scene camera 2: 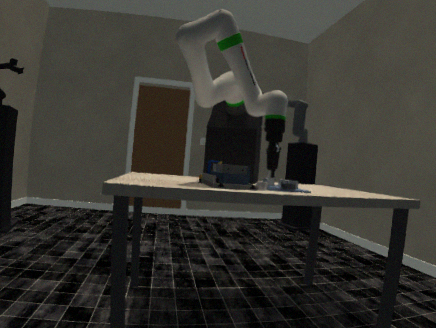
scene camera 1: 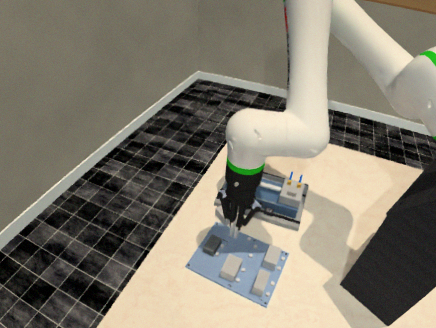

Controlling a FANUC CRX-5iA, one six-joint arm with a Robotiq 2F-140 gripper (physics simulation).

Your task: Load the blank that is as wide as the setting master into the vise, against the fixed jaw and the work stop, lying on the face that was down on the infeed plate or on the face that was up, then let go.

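Pixels of known places: gripper, fingertip midpoint: (scene camera 2: 270, 184) (scene camera 1: 234, 234); arm's base, link origin: (scene camera 2: 237, 106).
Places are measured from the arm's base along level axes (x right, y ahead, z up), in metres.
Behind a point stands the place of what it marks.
Note:
The blue infeed plate (scene camera 1: 200, 262) {y 0.578, x -0.057, z -0.454 m} (scene camera 2: 303, 191) {y 0.607, x -0.043, z -0.457 m} lies on the table. Three light grey blanks stand on it: one (scene camera 1: 231, 267) {y 0.487, x -0.076, z -0.418 m} near the middle, one (scene camera 1: 272, 256) {y 0.375, x -0.020, z -0.418 m} at the right and one (scene camera 1: 261, 283) {y 0.401, x -0.109, z -0.418 m} at the front right. A dark grey block (scene camera 1: 212, 244) {y 0.553, x -0.004, z -0.429 m}, perhaps the setting master, is at its left. Which blank matches its width I cannot tell. The vise (scene camera 1: 286, 206) {y 0.338, x 0.168, z -0.402 m} (scene camera 2: 237, 176) {y 0.546, x 0.258, z -0.411 m} stands behind the plate, partly hidden by the gripper; no blank can be made out in it. My gripper (scene camera 1: 234, 231) {y 0.495, x 0.055, z -0.442 m} (scene camera 2: 272, 176) {y 0.495, x 0.055, z -0.442 m} points down, shut and empty, over the plate's back edge.
A grey block with blue pins (scene camera 1: 292, 193) {y 0.326, x 0.195, z -0.365 m} sits at the right end of the vise. Small light pegs stand around the blanks on the plate. The tabletop (scene camera 1: 165, 280) {y 0.663, x -0.129, z -0.462 m} (scene camera 2: 360, 194) {y 0.629, x -0.414, z -0.462 m} ends to the left of the plate in scene camera 1. The arm's dark pedestal (scene camera 1: 395, 250) {y 0.125, x -0.092, z -0.219 m} is at the right.

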